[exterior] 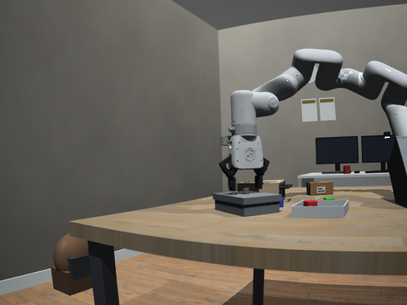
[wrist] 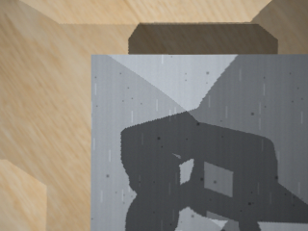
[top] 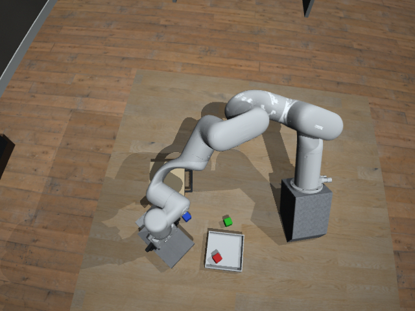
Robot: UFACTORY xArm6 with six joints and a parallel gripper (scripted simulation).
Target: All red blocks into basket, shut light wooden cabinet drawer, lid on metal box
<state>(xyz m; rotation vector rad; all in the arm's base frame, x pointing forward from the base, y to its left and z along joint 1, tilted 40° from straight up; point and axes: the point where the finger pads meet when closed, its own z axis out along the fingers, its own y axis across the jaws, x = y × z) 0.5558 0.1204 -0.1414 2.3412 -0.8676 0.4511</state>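
Now: the grey lid 3 cm below my hand. Also, from my hand: light wooden cabinet: 24 cm to the right, 4 cm below; then white basket: 23 cm behind, 4 cm to the left, 6 cm below; then grey metal box: 5 cm below.
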